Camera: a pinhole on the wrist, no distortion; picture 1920 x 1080 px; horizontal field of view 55.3 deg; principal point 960.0 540.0 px. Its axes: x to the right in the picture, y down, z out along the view. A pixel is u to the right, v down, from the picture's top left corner.
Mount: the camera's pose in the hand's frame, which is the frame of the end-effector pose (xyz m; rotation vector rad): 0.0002 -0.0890 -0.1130 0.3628 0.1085 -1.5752
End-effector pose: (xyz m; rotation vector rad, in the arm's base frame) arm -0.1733 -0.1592 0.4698 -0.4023 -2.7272 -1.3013
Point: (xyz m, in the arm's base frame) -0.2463 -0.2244 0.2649
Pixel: 1498 987
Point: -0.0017 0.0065 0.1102
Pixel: 554 71
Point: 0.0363 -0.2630 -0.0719
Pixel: outside the picture
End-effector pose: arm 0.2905 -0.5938 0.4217 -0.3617 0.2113 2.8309
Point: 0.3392 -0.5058 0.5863
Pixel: 343 379
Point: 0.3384 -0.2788 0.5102
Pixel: 1803 914
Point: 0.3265 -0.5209 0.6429
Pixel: 203 405
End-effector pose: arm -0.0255 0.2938 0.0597 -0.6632 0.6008 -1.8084
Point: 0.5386 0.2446 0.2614
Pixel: outside the picture
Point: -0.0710 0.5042 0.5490
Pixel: 1680 428
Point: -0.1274 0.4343 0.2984
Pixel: 1792 338
